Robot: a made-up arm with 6 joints.
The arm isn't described. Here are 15 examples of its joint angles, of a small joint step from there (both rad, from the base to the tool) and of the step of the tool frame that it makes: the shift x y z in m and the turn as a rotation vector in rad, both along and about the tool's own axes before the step.
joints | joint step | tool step
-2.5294 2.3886 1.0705 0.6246 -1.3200 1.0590 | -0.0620 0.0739 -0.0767 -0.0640 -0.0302 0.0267 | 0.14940 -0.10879 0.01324 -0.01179 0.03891 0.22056
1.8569 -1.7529 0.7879 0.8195 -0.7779 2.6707 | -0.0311 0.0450 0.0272 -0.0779 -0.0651 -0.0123 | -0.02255 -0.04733 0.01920 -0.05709 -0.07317 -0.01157
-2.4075 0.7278 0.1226 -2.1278 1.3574 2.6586 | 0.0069 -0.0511 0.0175 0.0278 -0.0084 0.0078 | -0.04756 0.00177 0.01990 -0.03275 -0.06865 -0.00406
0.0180 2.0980 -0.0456 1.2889 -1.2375 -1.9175 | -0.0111 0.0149 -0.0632 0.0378 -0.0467 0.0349 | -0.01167 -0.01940 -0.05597 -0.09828 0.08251 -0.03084
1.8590 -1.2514 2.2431 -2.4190 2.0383 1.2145 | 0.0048 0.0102 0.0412 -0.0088 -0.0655 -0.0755 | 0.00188 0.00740 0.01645 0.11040 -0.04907 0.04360
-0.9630 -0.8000 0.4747 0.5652 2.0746 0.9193 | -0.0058 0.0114 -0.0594 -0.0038 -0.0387 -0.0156 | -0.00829 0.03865 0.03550 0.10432 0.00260 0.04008
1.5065 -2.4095 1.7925 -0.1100 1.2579 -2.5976 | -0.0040 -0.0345 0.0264 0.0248 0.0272 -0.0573 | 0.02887 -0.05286 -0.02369 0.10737 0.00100 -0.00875
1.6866 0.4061 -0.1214 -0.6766 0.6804 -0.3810 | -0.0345 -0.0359 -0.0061 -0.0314 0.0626 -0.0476 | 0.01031 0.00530 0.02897 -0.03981 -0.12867 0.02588
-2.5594 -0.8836 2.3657 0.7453 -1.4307 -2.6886 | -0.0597 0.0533 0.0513 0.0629 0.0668 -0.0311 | -0.08238 0.00115 0.00527 0.07484 0.06323 0.06806
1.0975 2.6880 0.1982 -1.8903 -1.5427 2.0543 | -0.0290 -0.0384 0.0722 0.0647 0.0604 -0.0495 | 0.01067 -0.03725 0.07693 0.00551 0.06599 0.00750
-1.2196 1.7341 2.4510 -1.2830 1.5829 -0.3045 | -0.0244 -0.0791 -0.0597 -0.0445 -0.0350 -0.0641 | 0.02204 -0.01499 -0.05764 0.03493 -0.06438 -0.04117
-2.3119 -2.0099 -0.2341 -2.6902 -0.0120 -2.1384 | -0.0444 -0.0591 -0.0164 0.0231 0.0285 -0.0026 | -0.01813 0.02121 0.03468 -0.03879 0.05295 -0.00778
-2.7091 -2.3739 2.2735 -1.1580 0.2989 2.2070 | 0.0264 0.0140 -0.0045 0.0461 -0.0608 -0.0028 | -0.01436 -0.00444 -0.02649 -0.05579 0.03778 0.07121
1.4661 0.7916 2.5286 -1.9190 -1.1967 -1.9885 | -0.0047 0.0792 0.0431 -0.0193 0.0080 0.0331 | -0.01364 0.01901 0.06469 0.01438 0.00211 0.01432
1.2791 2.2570 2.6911 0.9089 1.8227 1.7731 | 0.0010 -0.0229 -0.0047 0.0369 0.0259 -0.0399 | 0.01936 -0.00250 -0.01899 -0.01840 -0.04852 -0.03894
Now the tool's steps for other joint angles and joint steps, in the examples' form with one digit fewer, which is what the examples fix.
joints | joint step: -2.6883 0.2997 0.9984 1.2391 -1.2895 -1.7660 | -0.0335 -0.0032 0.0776 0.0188 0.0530 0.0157
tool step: 0.0109 0.0080 0.0674 0.0057 -0.0715 0.0697
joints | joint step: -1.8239 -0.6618 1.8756 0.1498 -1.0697 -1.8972 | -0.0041 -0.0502 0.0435 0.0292 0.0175 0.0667
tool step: -0.0076 0.1007 -0.0073 -0.0043 0.0626 0.1204
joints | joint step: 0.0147 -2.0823 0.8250 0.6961 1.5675 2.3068 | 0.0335 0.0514 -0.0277 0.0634 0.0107 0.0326
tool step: -0.0332 0.0634 0.0339 -0.0668 -0.0451 0.0366
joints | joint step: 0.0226 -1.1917 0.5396 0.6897 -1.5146 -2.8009 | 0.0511 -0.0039 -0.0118 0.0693 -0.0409 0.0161
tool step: 0.0314 -0.0106 0.0014 -0.0523 -0.0176 0.0167
